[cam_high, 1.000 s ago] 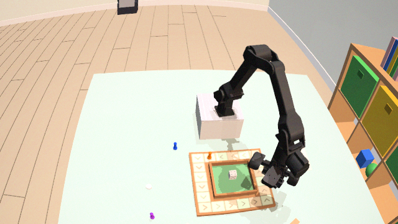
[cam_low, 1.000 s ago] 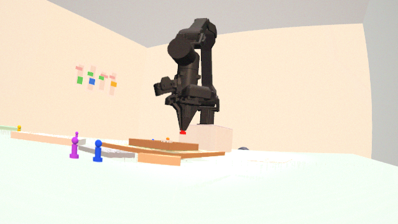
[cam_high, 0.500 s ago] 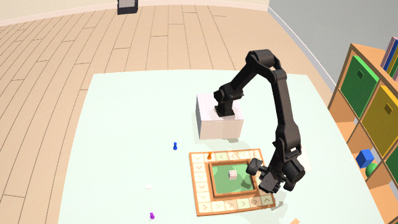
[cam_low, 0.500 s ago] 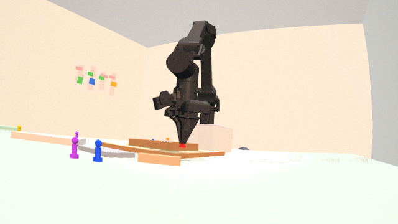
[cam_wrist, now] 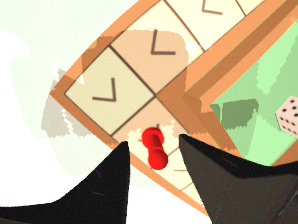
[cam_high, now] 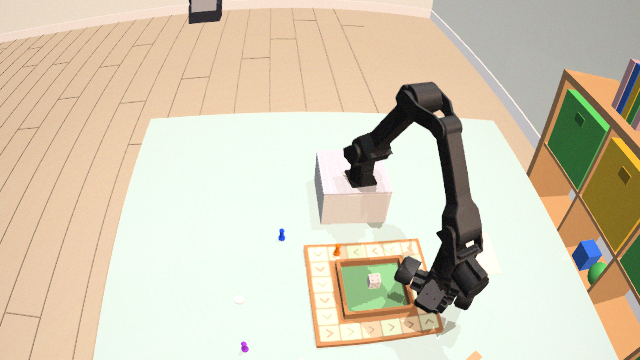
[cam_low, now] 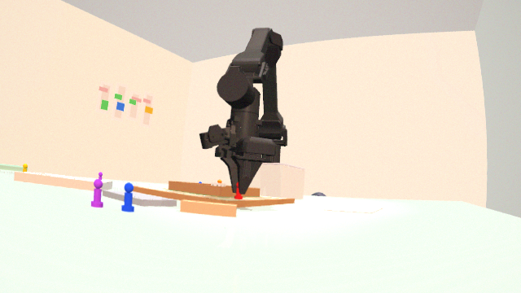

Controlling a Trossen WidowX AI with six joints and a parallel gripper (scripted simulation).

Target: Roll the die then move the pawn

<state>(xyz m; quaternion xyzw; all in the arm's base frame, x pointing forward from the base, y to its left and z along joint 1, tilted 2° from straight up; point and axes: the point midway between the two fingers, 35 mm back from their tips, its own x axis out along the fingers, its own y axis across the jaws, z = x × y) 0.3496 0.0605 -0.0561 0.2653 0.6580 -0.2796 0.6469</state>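
The red pawn lies right at my gripper tip. From my gripper tip the other things lie so: green tray (80 mm behind, 100 mm to the right, 20 mm below); then pale card (110 mm behind, 220 mm to the left, 20 mm below); then white die (100 mm behind, 100 mm to the right).
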